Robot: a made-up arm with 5 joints.
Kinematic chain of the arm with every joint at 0, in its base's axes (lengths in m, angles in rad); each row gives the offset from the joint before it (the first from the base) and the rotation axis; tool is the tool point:
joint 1: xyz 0 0 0.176 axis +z
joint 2: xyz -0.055 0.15 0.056 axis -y
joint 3: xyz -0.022 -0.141 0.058 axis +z
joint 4: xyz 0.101 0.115 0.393 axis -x
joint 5: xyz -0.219 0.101 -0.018 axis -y
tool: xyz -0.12 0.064 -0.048
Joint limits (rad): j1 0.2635..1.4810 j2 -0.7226..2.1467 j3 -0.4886..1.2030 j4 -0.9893..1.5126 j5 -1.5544..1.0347
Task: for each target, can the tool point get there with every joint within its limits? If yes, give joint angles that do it. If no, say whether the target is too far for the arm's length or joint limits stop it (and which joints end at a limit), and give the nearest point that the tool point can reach.
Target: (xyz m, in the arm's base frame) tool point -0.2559 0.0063 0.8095
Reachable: yes | joints 0.4586 -0.3822 0.5594 0.0142 -0.7043
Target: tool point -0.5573 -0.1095 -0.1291
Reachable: yes | joints 0.3754 1.5338 0.5852 -0.2568 -0.4967
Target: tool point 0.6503 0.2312 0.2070
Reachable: no: joint limits stop it (at a limit: joint 1, joint 2, joint 3, joint 4) | nearest point 0.1698 0.0509 0.4970 | short by 0.589 m
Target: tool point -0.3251 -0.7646 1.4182
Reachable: no: too far | nearest point -0.1691 -0.3977 0.8084 | short by 0.729 m
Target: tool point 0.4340 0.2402 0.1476
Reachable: no: joint limits stop it (at a limit: joint 1, joint 2, joint 3, joint 4) | nearest point 0.1463 0.0710 0.4802 | short by 0.471 m
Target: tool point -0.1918 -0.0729 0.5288
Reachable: yes | joints 0.9580 -0.2995 -0.1926 1.1458 0.5763
